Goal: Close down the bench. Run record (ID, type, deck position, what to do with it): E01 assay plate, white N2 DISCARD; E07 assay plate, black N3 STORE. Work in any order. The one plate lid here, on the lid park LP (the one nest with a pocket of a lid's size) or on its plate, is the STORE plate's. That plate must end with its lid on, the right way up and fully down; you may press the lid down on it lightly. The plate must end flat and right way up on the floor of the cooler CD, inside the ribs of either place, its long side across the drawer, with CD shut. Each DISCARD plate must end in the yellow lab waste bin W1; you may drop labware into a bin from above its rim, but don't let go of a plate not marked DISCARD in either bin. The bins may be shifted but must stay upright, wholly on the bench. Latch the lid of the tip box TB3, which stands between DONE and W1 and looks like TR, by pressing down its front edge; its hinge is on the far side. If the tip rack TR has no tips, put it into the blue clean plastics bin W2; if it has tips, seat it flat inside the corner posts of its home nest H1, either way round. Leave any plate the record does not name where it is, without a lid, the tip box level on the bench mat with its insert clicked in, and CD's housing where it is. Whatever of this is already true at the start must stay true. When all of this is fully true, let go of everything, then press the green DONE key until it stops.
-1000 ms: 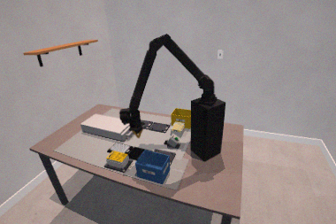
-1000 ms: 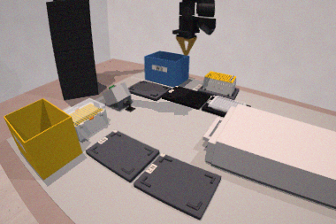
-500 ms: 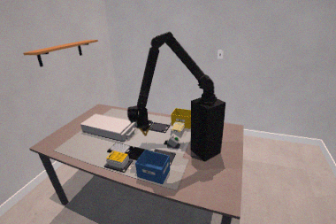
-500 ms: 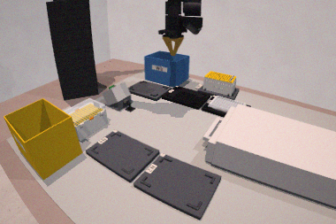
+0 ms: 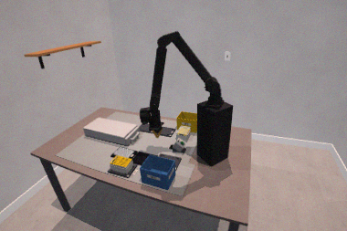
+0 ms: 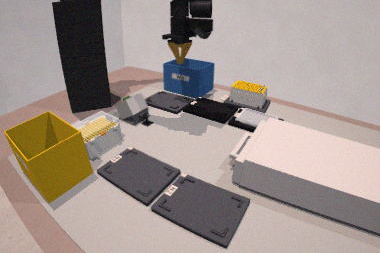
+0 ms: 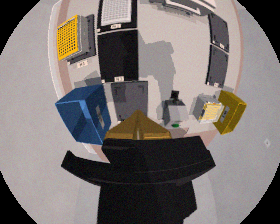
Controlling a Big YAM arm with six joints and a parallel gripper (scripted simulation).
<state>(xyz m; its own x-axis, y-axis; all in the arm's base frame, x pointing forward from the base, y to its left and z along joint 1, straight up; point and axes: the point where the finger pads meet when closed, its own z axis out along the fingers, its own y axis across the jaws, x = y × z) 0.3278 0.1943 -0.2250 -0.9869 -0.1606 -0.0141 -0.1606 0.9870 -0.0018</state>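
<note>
Right now the DONE key block is 90 mm behind my hand, 150 mm to the right of it and 130 mm below it. From my hand the other things lie so: dark lid park nest: 80 mm behind, 10 mm to the left, 170 mm below; then black slab: 80 mm ahead, 70 mm to the left, 170 mm below; then blue bin W2: 120 mm behind, 170 mm to the left, 140 mm below.
</note>
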